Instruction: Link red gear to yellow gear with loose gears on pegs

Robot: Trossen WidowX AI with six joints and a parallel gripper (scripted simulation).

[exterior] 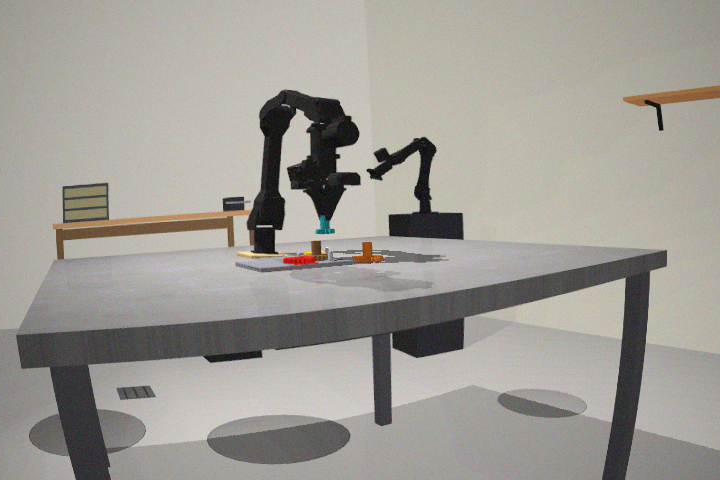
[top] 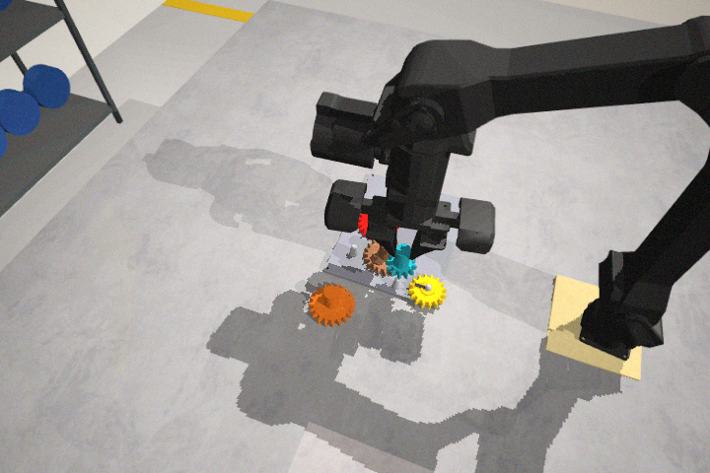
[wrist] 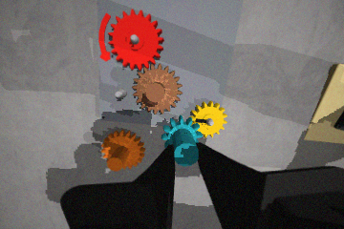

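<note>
My gripper tip is 1 cm above the teal gear. Round my gripper tip: orange gear: 7 cm to the left, 7 cm below, 7 cm ahead; yellow gear: 7 cm below, 4 cm behind, 1 cm to the right; brown gear: 6 cm below, 4 cm to the right, 4 cm ahead.
</note>
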